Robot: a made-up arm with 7 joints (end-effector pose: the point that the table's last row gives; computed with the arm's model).
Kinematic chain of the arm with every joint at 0, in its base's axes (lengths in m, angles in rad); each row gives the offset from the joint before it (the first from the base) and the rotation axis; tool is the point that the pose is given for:
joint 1: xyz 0 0 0.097 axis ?
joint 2: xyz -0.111 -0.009 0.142 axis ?
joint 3: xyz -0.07 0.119 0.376 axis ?
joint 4: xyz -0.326 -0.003 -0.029 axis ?
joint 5: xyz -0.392 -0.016 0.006 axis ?
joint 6: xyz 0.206 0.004 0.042 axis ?
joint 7: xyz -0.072 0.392 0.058 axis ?
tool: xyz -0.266 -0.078 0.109
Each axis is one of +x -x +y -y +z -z.
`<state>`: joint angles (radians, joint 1 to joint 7).
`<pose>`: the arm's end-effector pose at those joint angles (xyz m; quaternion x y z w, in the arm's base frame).
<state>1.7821 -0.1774 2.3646 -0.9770 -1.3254 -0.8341 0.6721</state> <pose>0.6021 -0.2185 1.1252 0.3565 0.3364 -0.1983 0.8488</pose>
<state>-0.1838 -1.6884 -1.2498 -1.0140 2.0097 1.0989 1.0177</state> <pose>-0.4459 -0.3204 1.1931 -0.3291 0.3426 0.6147 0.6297</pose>
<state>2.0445 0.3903 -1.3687 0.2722 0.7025 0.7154 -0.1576</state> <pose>0.8857 0.7394 0.4617 -0.2867 0.9322 0.0783 0.2067</pose>
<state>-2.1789 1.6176 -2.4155 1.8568 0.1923 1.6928 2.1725</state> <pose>-0.0904 0.8307 -0.4976 -0.7504 0.5671 -0.2340 0.2462</pose>
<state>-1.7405 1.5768 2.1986 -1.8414 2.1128 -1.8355 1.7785</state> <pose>-0.4952 -0.2585 0.0250 0.3975 -0.0661 0.2631 0.8766</pose>
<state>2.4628 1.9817 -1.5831 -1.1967 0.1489 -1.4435 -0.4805</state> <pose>-0.2364 0.5348 -0.3761 0.7637 -0.6117 -0.1332 0.1574</pose>
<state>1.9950 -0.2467 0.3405 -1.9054 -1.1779 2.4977 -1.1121</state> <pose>0.8078 0.2480 0.5782 0.7639 -0.2840 -0.4429 0.3737</pose>
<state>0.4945 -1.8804 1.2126 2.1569 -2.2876 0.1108 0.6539</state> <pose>-0.2126 0.1727 0.6433 -0.5817 0.2136 -0.0633 0.7823</pose>
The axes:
joint 1: +y
joint 2: -z
joint 3: +x
joint 4: -y
joint 5: +x
joint 6: +y
joint 7: -x

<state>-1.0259 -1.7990 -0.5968 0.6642 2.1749 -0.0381 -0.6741</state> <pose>-0.2419 -0.8392 0.6231 0.1917 0.6014 0.6950 0.3443</pose>
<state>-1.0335 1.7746 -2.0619 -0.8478 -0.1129 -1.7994 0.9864</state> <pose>-0.2015 0.8605 0.1614 -0.8102 0.2815 -0.2807 0.4308</pose>
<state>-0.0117 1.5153 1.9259 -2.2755 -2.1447 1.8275 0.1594</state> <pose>-0.2619 0.7713 0.6052 -0.4878 0.5196 -0.0239 0.7011</pose>
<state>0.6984 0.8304 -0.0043 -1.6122 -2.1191 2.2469 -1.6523</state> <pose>-0.0539 0.7387 0.7983 -0.7820 0.4369 -0.4341 0.0955</pose>
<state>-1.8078 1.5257 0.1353 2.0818 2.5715 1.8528 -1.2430</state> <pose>-0.3266 0.2026 -0.4292 -0.0534 -0.4320 0.3277 0.8386</pose>
